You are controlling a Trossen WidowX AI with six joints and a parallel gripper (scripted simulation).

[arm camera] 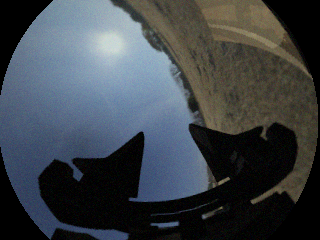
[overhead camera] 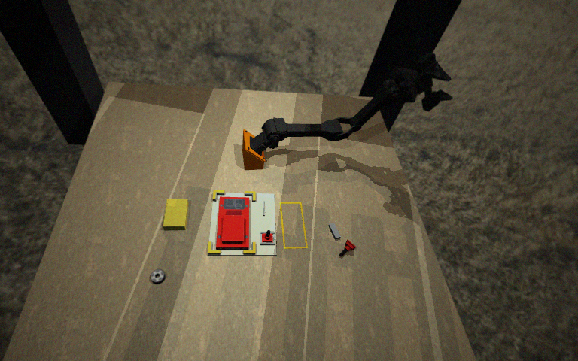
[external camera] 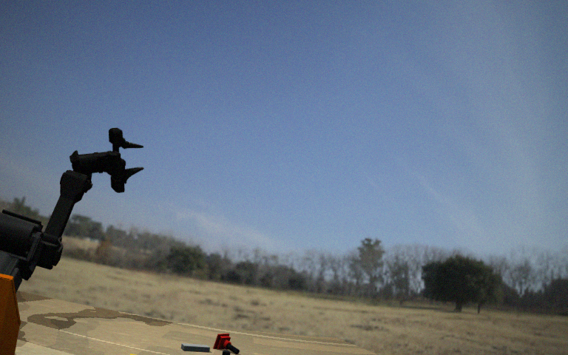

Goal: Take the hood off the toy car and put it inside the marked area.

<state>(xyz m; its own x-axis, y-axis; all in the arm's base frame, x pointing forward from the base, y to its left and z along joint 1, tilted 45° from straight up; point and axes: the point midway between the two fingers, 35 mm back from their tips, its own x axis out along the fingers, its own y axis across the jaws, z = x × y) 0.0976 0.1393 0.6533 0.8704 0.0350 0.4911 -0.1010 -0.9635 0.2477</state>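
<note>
My gripper tip is now 650 mm to the left of the red hood, 440 mm above it and 240 mm short of it. Round my gripper tip: yellow block 840 mm to the right, 460 mm below, 170 mm ahead.
</note>
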